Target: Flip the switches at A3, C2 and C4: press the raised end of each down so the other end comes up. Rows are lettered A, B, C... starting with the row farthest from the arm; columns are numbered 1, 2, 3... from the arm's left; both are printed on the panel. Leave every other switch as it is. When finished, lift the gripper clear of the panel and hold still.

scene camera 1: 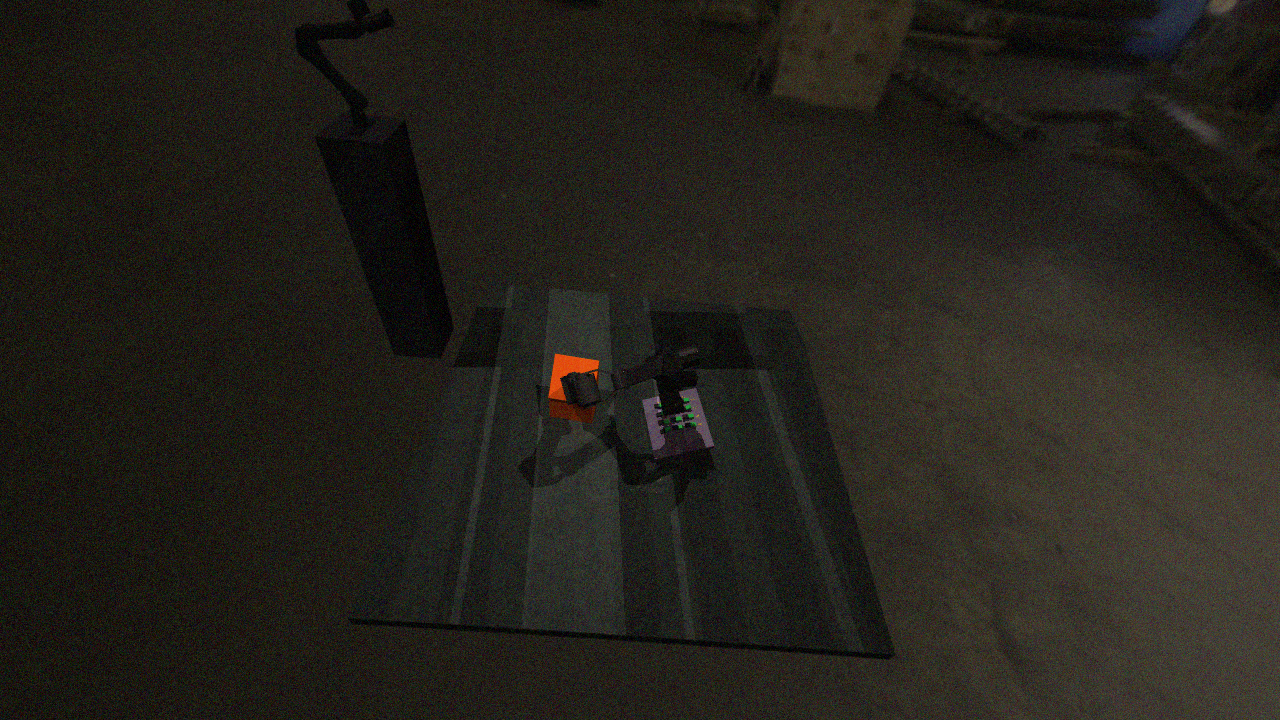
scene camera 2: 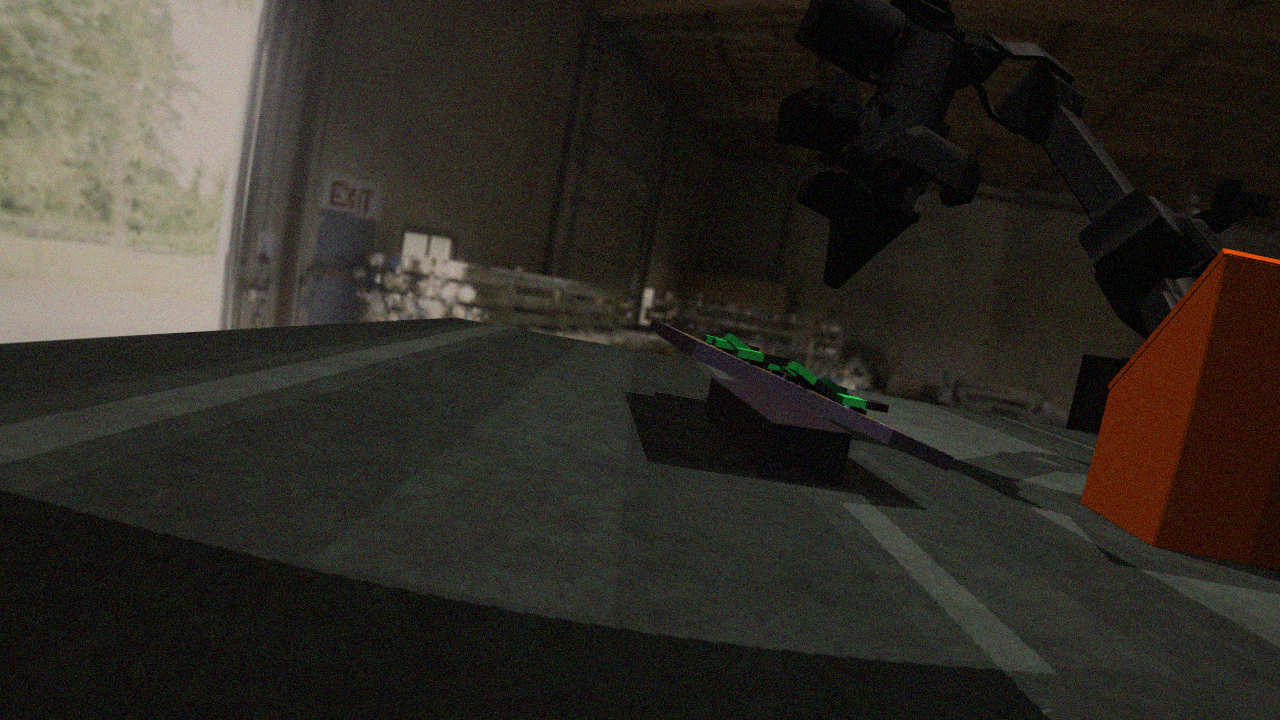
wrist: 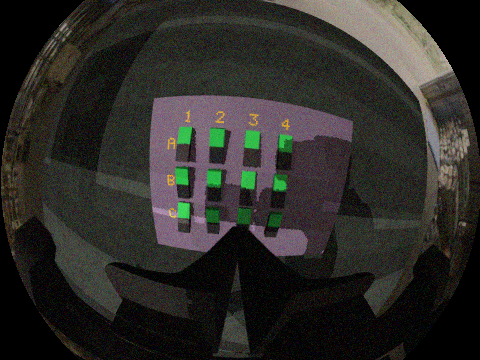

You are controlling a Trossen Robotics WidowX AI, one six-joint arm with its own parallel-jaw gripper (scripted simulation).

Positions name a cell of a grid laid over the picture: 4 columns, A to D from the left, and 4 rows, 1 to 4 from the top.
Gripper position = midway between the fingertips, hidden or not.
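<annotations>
The gripper is visible in the wrist view (B3), in scene camera 1 (C3) and in scene camera 2 (C2).
</annotations>
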